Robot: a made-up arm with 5 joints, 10 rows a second.
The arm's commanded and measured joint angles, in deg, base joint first. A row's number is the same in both.
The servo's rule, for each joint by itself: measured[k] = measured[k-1] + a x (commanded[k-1-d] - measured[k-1]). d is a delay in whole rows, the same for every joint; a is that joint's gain. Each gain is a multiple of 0.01, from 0.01 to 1. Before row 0 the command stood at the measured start. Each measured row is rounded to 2 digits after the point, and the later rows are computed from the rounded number. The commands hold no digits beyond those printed.
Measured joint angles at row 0:
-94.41 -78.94 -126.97 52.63 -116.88
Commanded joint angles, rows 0 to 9:
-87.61 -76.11 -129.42 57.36 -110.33
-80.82 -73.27 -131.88 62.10 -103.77
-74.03 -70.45 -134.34 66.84 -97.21
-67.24 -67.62 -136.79 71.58 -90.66
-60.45 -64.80 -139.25 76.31 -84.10
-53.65 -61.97 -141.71 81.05 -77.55
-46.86 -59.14 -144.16 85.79 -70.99
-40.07 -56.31 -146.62 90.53 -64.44
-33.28 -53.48 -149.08 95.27 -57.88
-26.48 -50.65 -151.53 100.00 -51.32
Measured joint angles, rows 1 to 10:
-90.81 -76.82 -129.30 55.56 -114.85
-85.52 -74.16 -131.75 59.61 -111.42
-79.43 -71.38 -134.21 64.09 -107.01
-72.97 -68.56 -136.66 68.73 -101.94
-66.33 -65.74 -139.12 73.43 -96.41
-59.61 -62.91 -141.58 78.15 -90.56
-52.85 -60.08 -144.03 82.89 -84.49
-46.08 -57.25 -146.49 87.63 -78.27
-39.30 -54.42 -148.95 92.37 -71.95
-32.51 -51.59 -151.40 97.10 -65.55
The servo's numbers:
d 0
a 0.53 0.75 0.95 0.62 0.31

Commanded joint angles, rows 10 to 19:
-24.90 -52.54 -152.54 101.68 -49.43
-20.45 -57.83 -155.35 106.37 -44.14
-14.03 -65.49 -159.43 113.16 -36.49
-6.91 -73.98 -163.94 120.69 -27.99
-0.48 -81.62 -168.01 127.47 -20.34
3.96 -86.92 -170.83 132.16 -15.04
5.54 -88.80 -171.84 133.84 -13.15
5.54 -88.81 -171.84 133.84 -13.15
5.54 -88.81 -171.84 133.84 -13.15
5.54 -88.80 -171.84 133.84 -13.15
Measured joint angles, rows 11 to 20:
-28.48 -52.30 -152.48 99.94 -60.55
-24.22 -56.45 -155.21 103.93 -55.46
-18.82 -63.23 -159.22 109.65 -49.58
-12.51 -71.29 -163.70 116.49 -42.89
-6.13 -79.04 -167.79 123.30 -35.90
-0.78 -84.95 -170.68 128.79 -29.43
2.57 -87.84 -171.78 131.92 -24.38
4.14 -88.57 -171.84 133.11 -20.90
4.88 -88.75 -171.84 133.56 -18.50
5.23 -88.79 -171.84 133.73 -16.84

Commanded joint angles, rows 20 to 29:
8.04 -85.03 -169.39 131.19 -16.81
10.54 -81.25 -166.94 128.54 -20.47
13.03 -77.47 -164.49 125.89 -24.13
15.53 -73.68 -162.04 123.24 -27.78
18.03 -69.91 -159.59 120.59 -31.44
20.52 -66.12 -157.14 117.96 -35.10
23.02 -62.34 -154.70 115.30 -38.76
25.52 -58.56 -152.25 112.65 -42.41
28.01 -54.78 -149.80 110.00 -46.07
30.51 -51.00 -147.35 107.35 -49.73
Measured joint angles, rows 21 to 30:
6.72 -85.97 -169.51 132.16 -16.83
8.74 -82.43 -167.07 129.92 -17.96
11.01 -78.71 -164.62 127.42 -19.87
13.41 -74.94 -162.17 124.83 -22.32
15.86 -71.17 -159.72 122.20 -25.15
18.33 -67.38 -157.27 119.57 -28.23
20.82 -63.60 -154.83 116.92 -31.49
23.31 -59.82 -152.38 114.27 -34.88
25.80 -56.04 -149.93 111.62 -38.35
28.30 -52.26 -147.48 108.97 -41.88

